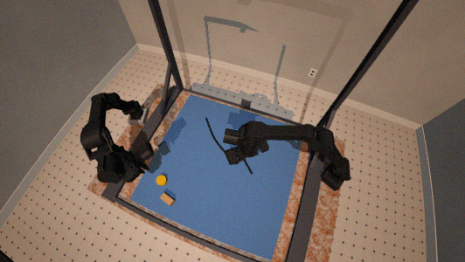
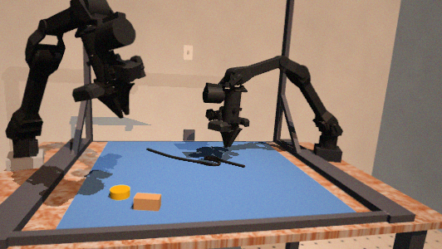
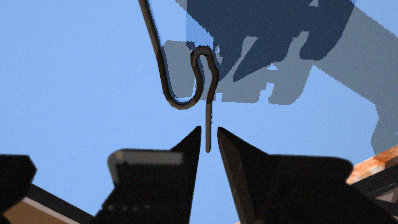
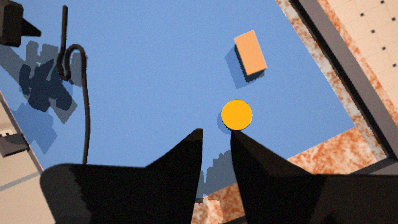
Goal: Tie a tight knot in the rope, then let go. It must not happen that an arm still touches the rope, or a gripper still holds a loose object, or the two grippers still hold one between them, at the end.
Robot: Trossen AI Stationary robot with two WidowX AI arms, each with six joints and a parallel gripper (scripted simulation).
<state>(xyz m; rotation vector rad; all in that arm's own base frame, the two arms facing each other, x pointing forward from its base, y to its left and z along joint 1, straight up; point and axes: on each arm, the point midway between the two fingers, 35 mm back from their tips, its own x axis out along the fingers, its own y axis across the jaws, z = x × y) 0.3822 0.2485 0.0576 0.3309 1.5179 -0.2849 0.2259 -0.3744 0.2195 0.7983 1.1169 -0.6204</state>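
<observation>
Right now my left hand is 40 mm short of the blue mat, 100 mm to the left of it and 100 mm above it. From my left hand the other things lie so: yellow disc (230 mm ahead, 350 mm to the right, 90 mm below); then orange block (300 mm ahead, 280 mm to the right, 80 mm below).
</observation>
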